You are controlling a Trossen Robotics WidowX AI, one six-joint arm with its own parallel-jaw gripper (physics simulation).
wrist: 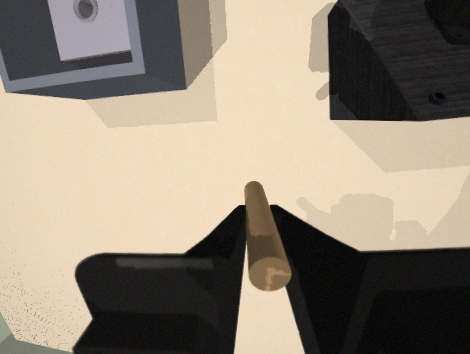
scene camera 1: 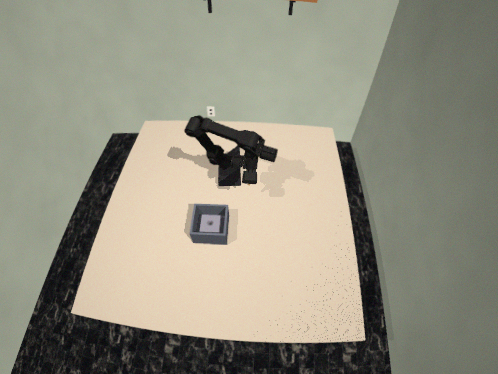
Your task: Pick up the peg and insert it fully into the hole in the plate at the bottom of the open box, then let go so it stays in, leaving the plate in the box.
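Where they show: gripper, fingertip midpoint: [wrist: 257, 212]; arm's base, origin of the base link: [scene camera 1: 227, 163].
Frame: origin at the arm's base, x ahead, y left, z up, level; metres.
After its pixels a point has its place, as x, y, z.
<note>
My gripper [scene camera 1: 250, 179] {0.163, 0.127, 0.079} [wrist: 257, 212] {0.163, 0.127, 0.079} is shut on the brown round peg [wrist: 265, 250] {0.160, 0.118, 0.125}, which sticks out past the fingertips in the wrist view. In the scene view the fingers hide nearly all of the peg. The peg is held above the table, to the right of and behind the open blue-grey box [scene camera 1: 209, 239] {0.427, -0.029, -0.035} [wrist: 165, 55] {0.264, 0.011, -0.034}, outside its walls. The pale plate [scene camera 1: 215, 228] {0.372, -0.009, -0.029} [wrist: 95, 41] {0.341, -0.005, -0.029} lies at the bottom of the box, and its round hole [scene camera 1: 210, 223] [wrist: 86, 9] {0.355, -0.042, -0.039} shows near its middle. In the wrist view the box is partly cut off at the top left.
The arm's dark base [scene camera 1: 229, 175] {0.083, 0.020, 0.001} [wrist: 370, 75] {0.080, 0.042, 0.008} stands behind and to the right of the box in the scene view, close to the gripper. The box walls rise around the plate. The cream table top [scene camera 1: 210, 295] {0.669, 0.006, -0.087} [wrist: 150, 180] {0.331, 0.168, -0.087} bears shadows of the arm and box.
</note>
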